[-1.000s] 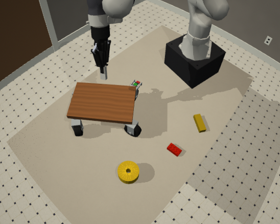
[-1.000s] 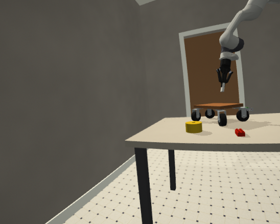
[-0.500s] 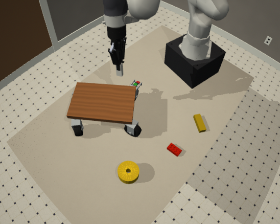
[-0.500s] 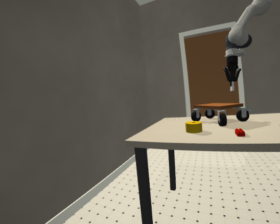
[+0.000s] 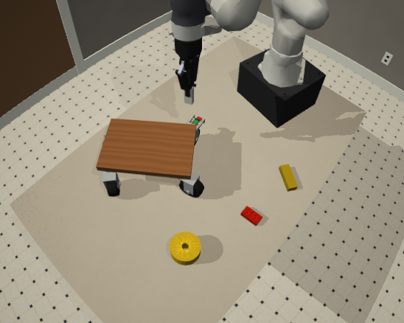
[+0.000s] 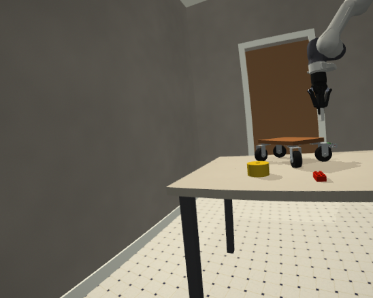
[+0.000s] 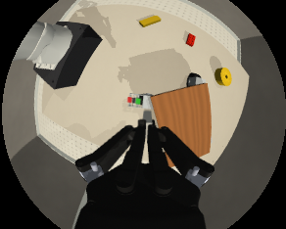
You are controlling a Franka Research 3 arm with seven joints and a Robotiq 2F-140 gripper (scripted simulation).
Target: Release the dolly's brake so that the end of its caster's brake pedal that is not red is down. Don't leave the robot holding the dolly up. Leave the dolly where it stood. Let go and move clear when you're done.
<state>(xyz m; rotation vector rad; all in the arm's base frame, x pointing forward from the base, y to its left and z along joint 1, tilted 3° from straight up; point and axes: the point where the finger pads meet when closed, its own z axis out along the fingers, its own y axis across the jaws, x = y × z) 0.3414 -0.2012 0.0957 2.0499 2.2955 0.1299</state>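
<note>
The brake pedal lies 16 cm below my hand, 4 cm behind it and 1 cm to the left of it. From my hand the other things lie so: yellow spool 37 cm ahead, 22 cm below, 20 cm to the left; then red brick 33 cm to the left, 23 cm below, 16 cm ahead.
</note>
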